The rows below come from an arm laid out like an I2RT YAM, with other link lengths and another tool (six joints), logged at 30 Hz.
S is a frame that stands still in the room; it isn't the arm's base.
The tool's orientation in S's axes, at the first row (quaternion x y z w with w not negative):
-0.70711 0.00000 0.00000 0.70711
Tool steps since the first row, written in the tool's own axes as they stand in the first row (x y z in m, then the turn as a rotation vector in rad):
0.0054 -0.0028 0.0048 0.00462 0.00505 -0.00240
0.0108 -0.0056 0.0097 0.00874 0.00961 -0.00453
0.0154 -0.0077 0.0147 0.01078 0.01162 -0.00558
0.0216 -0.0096 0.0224 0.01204 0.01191 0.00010
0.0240 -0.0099 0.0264 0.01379 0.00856 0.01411
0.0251 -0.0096 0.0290 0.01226 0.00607 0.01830
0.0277 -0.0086 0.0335 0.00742 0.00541 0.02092
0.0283 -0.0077 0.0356 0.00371 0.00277 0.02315
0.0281 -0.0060 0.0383 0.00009 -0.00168 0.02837
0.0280 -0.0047 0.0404 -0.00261 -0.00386 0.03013
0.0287 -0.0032 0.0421 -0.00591 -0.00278 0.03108
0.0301 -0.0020 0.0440 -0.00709 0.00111 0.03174
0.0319 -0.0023 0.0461 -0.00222 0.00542 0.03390
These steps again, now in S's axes. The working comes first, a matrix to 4 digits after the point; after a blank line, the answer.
The tool's axes in the first row as the columns of a matrix, in S's axes (used below as rounded here):
1.0000 0.0000 0.0000
0.0000 0.0000 1.0000
0.0000 -1.0000 0.0000

0.0054 0.0048 0.0028 0.00462 -0.00240 -0.00505
0.0108 0.0097 0.0056 0.00874 -0.00453 -0.00961
0.0154 0.0147 0.0077 0.01078 -0.00558 -0.01162
0.0216 0.0224 0.0096 0.01204 0.00010 -0.01191
0.0240 0.0264 0.0099 0.01379 0.01411 -0.00856
0.0251 0.0290 0.0096 0.01226 0.01830 -0.00607
0.0277 0.0335 0.0086 0.00742 0.02092 -0.00541
0.0283 0.0356 0.0077 0.00371 0.02315 -0.00277
0.0281 0.0383 0.0060 0.00009 0.02837 0.00168
0.0280 0.0404 0.0047 -0.00261 0.03013 0.00386
0.0287 0.0421 0.0032 -0.00591 0.03108 0.00278
0.0301 0.0440 0.0020 -0.00709 0.03174 -0.00111
0.0319 0.0461 0.0023 -0.00222 0.03390 -0.00542

